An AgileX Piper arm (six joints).
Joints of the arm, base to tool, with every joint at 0 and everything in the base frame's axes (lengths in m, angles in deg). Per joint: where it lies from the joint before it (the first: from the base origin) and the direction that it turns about. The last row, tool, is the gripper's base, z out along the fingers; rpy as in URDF.
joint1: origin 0 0 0.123 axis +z
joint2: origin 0 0 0 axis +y
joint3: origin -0.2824 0 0.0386 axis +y
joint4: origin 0.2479 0 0.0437 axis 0.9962 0 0.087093
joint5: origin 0 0 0 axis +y
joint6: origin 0.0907 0 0.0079 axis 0.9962 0 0.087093
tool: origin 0 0 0 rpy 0 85.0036 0
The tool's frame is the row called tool.
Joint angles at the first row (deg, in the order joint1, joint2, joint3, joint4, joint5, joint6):
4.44, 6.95, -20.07, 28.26, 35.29, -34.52
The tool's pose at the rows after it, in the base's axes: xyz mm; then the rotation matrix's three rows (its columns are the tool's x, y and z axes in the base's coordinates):
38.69 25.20 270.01; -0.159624 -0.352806 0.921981; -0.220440 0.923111 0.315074; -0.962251 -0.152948 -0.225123
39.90 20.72 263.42; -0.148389 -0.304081 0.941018; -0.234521 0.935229 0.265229; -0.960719 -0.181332 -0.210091
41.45 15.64 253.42; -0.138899 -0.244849 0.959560; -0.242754 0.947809 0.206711; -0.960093 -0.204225 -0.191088
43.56 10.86 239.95; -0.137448 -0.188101 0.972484; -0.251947 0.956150 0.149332; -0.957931 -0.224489 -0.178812
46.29 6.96 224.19; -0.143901 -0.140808 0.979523; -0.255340 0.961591 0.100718; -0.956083 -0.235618 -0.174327
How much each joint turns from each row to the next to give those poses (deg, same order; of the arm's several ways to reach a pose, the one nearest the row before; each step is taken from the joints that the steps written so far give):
-0.02, -0.87, 0.77, -2.72, -0.97, 0.63
-0.13, -1.21, 1.73, -4.00, -2.42, 2.24
-0.32, -1.64, 2.56, -4.76, -2.95, 3.28
-0.48, -1.68, 3.23, -4.97, -2.90, 3.60
-0.54, -1.42, 3.63, -4.51, -2.81, 3.71

